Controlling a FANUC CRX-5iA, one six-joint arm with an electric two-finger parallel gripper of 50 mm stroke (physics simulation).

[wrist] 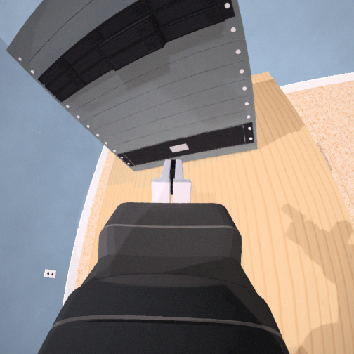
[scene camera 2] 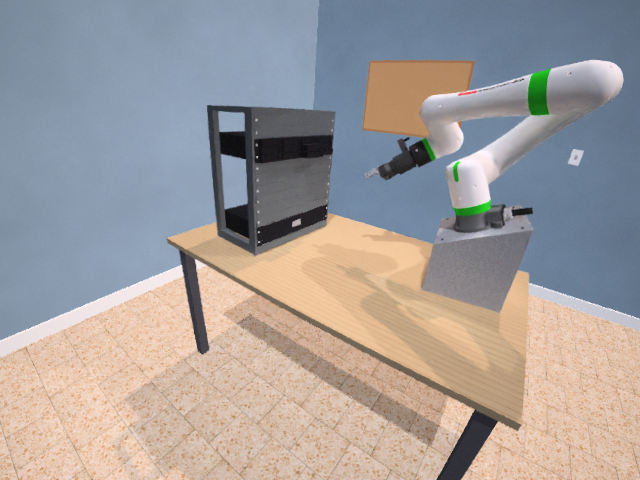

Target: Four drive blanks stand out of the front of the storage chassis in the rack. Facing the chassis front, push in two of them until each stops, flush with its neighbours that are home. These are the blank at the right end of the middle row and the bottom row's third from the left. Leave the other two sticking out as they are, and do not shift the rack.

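Frame: origin at the arm's base, x back, y right, z up, level; centimetres.
Seen in the pictures: gripper, between the fingertips: [scene camera 2: 366,176]; arm's base, origin of its link: [scene camera 2: 475,225].
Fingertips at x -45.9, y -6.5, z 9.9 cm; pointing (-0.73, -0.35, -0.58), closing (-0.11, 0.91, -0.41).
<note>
Pixels of each thing's top centre, then the offset from my fingertips to it. "*": a spot on its surface instead. Level surfaces: height alone.
- dark storage chassis, a spot on its surface: [scene camera 2: 271,149] * dx -25.0, dy -30.8, dz +9.7 cm
- grey rack, centre of its top: [scene camera 2: 276,108] dx -41.1, dy -14.2, dz +24.8 cm
- wooden table, height of its surface: dz -35.2 cm
The dark storage chassis [scene camera 2: 271,149] [wrist: 82,70] sits high in the grey rack [scene camera 2: 251,180] [wrist: 150,105]. A bottom-row blank [wrist: 137,54] stands out near the chassis middle in the wrist view, and appears to be the third from the left facing the front. The wrist view seems to show the rack with left and right swapped. How far the middle row's right-end blank stands out cannot be told; the other blanks' depths are also unclear. My gripper [scene camera 2: 368,175] [wrist: 173,169] is shut and empty. It hangs in the air in front of the rack, lower than the chassis and apart from it.
The rack stands upright on the wooden table [scene camera 2: 289,273] [wrist: 225,185]. A black bottom unit [scene camera 2: 273,231] [wrist: 215,141] with a white label fills the rack's lowest slot. The robot's grey base block [scene camera 2: 473,268] stands at the table's other end. An orange board [scene camera 2: 392,93] hangs on the wall.
</note>
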